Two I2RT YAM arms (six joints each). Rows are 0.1 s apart.
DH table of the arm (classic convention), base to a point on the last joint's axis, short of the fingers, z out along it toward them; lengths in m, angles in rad. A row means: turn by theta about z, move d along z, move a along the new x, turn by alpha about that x. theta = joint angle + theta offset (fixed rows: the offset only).
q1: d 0.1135, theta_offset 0, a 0.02, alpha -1.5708
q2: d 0, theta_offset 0, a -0.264, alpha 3.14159
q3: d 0, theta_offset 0.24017, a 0.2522, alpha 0
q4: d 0, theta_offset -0.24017, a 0.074, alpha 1.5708
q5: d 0, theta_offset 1.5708, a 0, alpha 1.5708
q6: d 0.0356, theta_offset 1.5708, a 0, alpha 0
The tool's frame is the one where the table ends.
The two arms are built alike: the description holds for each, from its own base.
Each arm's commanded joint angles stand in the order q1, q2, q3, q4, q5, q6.
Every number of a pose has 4 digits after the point. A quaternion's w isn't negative.
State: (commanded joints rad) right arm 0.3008 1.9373 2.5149 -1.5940 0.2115 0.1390; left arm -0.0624 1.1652 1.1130 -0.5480 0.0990 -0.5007
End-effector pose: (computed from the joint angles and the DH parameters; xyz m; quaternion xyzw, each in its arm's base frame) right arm 0.3311 0.0949 0.4515 -0.0485 0.9557 -0.0397 0.2877; left arm 0.2532 -0.0193 0.3414 -0.1695 0.8673 -0.1715 0.4354
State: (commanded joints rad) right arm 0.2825 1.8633 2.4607 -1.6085 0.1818 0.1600; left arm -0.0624 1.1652 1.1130 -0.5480 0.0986 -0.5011
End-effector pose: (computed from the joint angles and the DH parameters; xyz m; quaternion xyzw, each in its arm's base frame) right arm 0.3118 0.0838 0.4613 -0.0336 0.9569 -0.0248 0.2875; left arm 0.2532 -0.0193 0.3414 -0.1698 0.8673 -0.1714 0.4354
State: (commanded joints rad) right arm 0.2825 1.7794 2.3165 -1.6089 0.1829 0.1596; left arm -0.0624 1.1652 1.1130 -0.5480 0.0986 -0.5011
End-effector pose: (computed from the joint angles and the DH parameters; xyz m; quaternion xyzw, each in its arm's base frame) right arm 0.2963 0.0793 0.4529 -0.0368 0.9646 -0.0324 0.2593; left arm 0.2532 -0.0193 0.3414 -0.1698 0.8673 -0.1714 0.4354
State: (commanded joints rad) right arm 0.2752 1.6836 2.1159 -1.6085 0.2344 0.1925; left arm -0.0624 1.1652 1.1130 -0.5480 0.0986 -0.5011
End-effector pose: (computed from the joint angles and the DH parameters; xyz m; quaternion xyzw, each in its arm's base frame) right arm 0.2801 0.0705 0.4326 -0.0174 0.9740 -0.0664 0.2159; left arm 0.2532 -0.0193 0.3414 -0.1698 0.8673 -0.1714 0.4354
